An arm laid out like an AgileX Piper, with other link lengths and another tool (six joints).
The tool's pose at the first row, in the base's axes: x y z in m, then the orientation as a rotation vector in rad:
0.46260 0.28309 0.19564 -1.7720 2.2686 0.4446
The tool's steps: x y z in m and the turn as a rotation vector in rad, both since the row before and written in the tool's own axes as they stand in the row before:
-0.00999 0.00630 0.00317 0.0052 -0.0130 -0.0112
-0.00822 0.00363 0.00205 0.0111 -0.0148 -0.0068
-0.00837 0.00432 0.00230 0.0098 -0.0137 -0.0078
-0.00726 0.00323 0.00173 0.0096 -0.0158 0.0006
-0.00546 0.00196 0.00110 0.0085 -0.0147 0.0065
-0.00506 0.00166 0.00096 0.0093 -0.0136 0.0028
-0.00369 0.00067 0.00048 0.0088 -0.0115 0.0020
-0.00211 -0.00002 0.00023 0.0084 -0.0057 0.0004
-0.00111 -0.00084 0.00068 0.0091 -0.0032 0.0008
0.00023 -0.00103 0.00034 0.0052 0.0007 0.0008
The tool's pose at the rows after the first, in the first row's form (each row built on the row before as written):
0.45890 0.29468 0.19690 -1.7733 2.2479 0.4464
0.45728 0.30363 0.19839 -1.7659 2.2294 0.4434
0.45500 0.31294 0.19984 -1.7608 2.2109 0.4409
0.45348 0.32078 0.20137 -1.7459 2.1992 0.4421
0.45280 0.32648 0.20274 -1.7262 2.1941 0.4450
0.45237 0.33169 0.20412 -1.7106 2.1860 0.4452
0.45258 0.33526 0.20534 -1.6973 2.1786 0.4442
0.45309 0.33718 0.20608 -1.6892 2.1738 0.4389
0.45421 0.33824 0.20596 -1.6818 2.1710 0.4310
0.45519 0.33794 0.20553 -1.6786 2.1715 0.4247

